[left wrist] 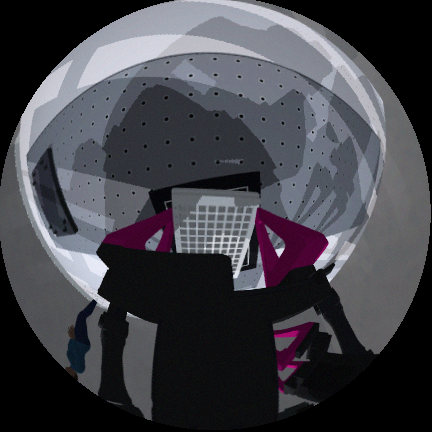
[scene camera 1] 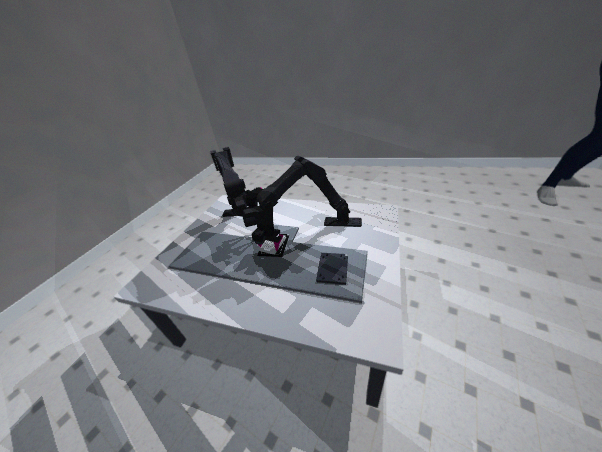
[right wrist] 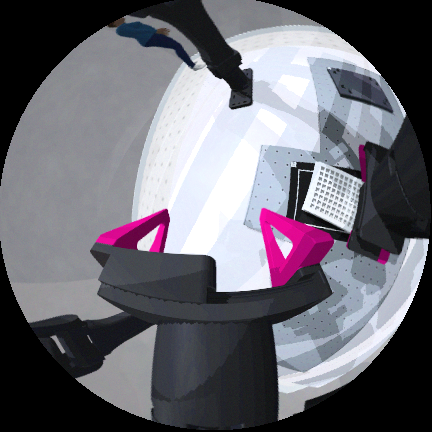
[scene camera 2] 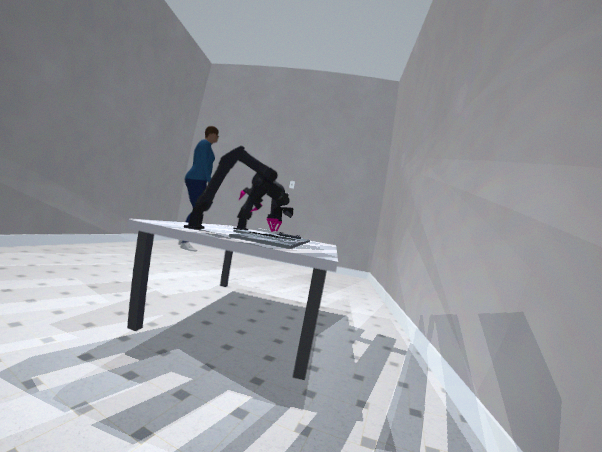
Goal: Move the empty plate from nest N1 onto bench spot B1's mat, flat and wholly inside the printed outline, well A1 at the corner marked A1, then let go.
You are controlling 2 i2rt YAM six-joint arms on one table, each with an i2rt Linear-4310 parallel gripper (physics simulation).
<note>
My left gripper (left wrist: 214,212) carries a white well plate (left wrist: 205,220), which touches nothing else. My right gripper (right wrist: 214,213) is open, holding nothing.
The white well plate also shows in the right wrist view (right wrist: 332,195). My left gripper is seen too in the right wrist view (right wrist: 362,209). My right gripper also shows in the left wrist view (left wrist: 262,349).
</note>
